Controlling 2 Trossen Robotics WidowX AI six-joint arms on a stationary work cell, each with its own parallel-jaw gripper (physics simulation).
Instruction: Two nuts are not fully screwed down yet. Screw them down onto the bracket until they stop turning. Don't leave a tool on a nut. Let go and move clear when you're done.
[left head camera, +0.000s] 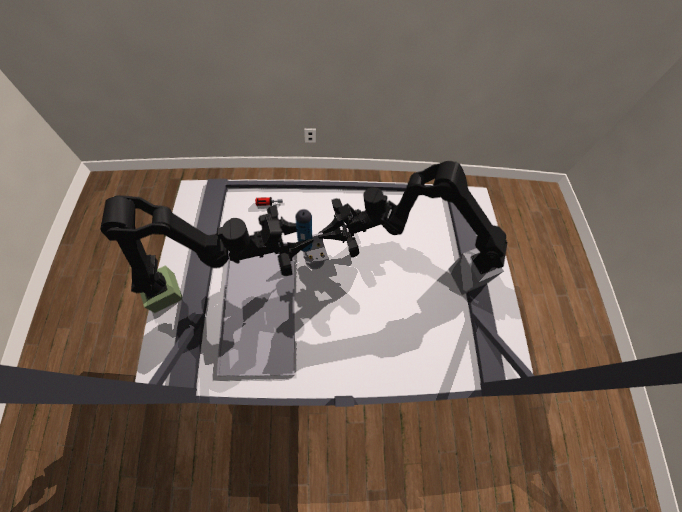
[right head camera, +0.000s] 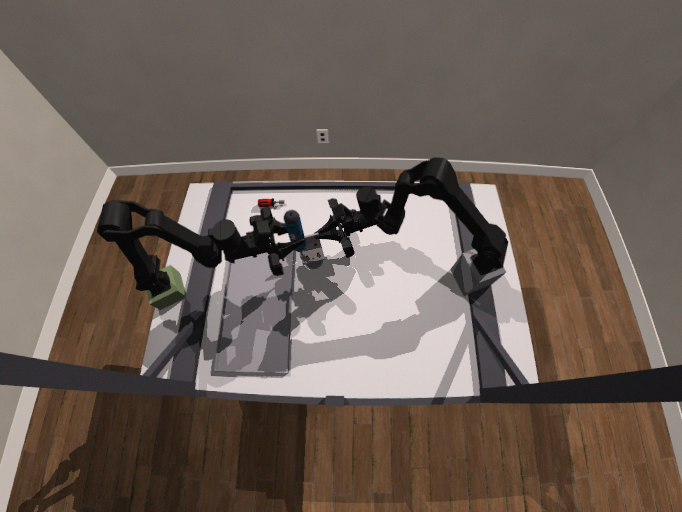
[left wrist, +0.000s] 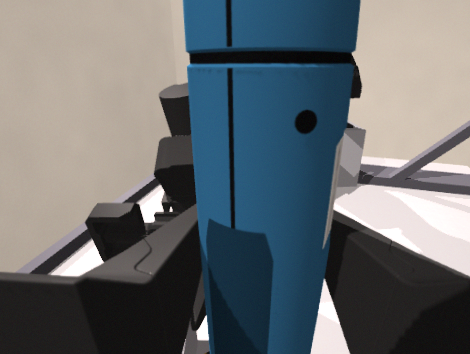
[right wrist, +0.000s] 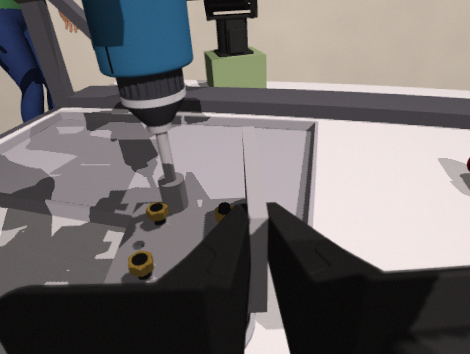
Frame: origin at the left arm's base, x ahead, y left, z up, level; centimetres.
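Seen in the pictures: left gripper, fingertip midpoint: (left head camera: 311, 233) (right head camera: 303, 233) (left wrist: 260, 215); right gripper, fingertip midpoint: (left head camera: 318, 236) (right head camera: 314, 236) (left wrist: 186, 328) (right wrist: 256, 214); left arm's base at its link origin: (left head camera: 154, 285) (right head camera: 159, 284) (right wrist: 233, 52); right arm's base at its link origin: (left head camera: 483, 262) (right head camera: 484, 262).
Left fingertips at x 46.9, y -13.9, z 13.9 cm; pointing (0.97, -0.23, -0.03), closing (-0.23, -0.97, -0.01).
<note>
Pixels of each thing's top centre, then the offset from my left fingertips to it.
- blue power driver at its top centre: (left head camera: 303, 213) (right head camera: 290, 214) dx -1.7, dy +0.5, dz +10.1 cm
- red-handled tool at its top centre: (left head camera: 268, 198) (right head camera: 270, 200) dx -2.5, dy +28.5, dz -17.5 cm
A blue power driver (left head camera: 303, 220) (right head camera: 293, 220) (left wrist: 275, 150) (right wrist: 142, 35) stands nearly upright, its socket (right wrist: 173, 192) down at the far corner of the bracket (left head camera: 316, 251) (right wrist: 185, 240). What is under the socket is hidden. My left gripper (left head camera: 300, 236) (left wrist: 260, 215) is shut on the driver's blue body. Brass nuts show on the bracket's studs: one nut (right wrist: 157, 212) beside the socket, one nut (right wrist: 140, 263) nearer the camera, and one nut (right wrist: 223, 213) partly behind a finger. My right gripper (left head camera: 320, 235) (right wrist: 256, 214) is shut on the bracket's thin upright flange (right wrist: 257, 175).
A red-handled tool (left head camera: 263, 201) (right head camera: 265, 202) lies at the back left of the table. A shallow grey tray (left head camera: 256, 377) (right head camera: 250, 374) (right wrist: 311, 175) lies left of the bracket. Both arms reach in close together over the bracket. A person's legs (right wrist: 25, 60) show beyond the table.
</note>
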